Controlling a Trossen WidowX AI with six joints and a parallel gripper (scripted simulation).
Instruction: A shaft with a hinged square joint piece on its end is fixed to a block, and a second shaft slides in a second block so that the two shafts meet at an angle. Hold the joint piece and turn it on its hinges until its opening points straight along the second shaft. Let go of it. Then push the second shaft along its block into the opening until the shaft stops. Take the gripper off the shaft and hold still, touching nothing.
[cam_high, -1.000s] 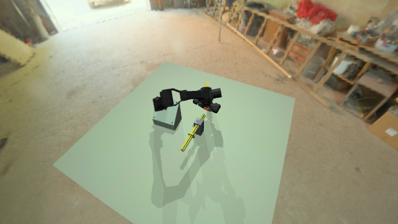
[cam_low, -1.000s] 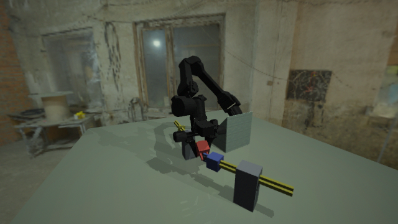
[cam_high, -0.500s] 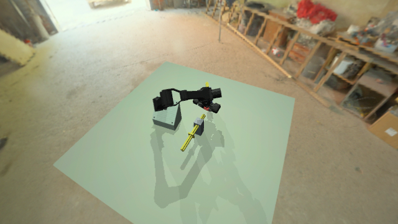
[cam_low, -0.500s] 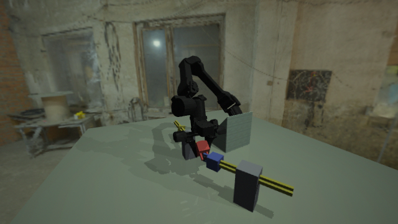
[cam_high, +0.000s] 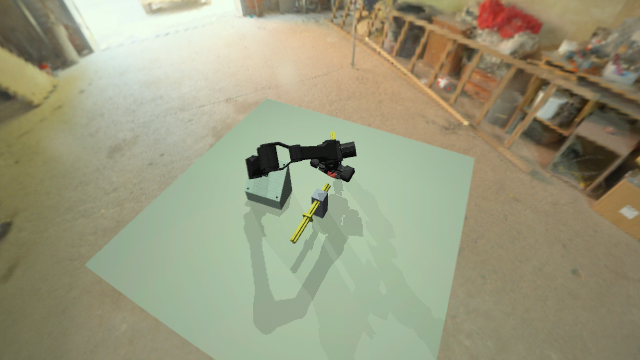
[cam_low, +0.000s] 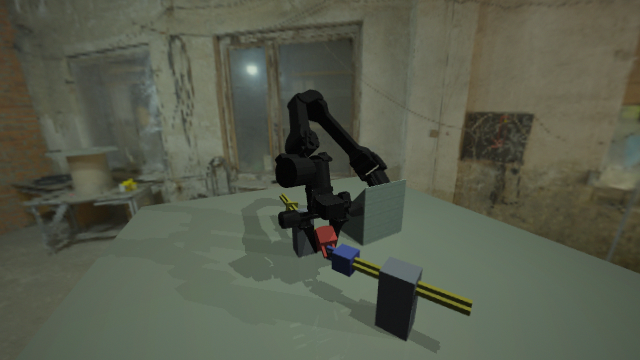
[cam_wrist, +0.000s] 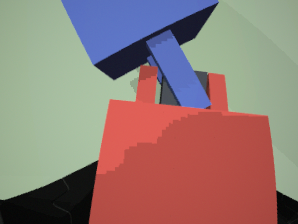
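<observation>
Now: gripper tip 3 cm below the red joint piece.
</observation>
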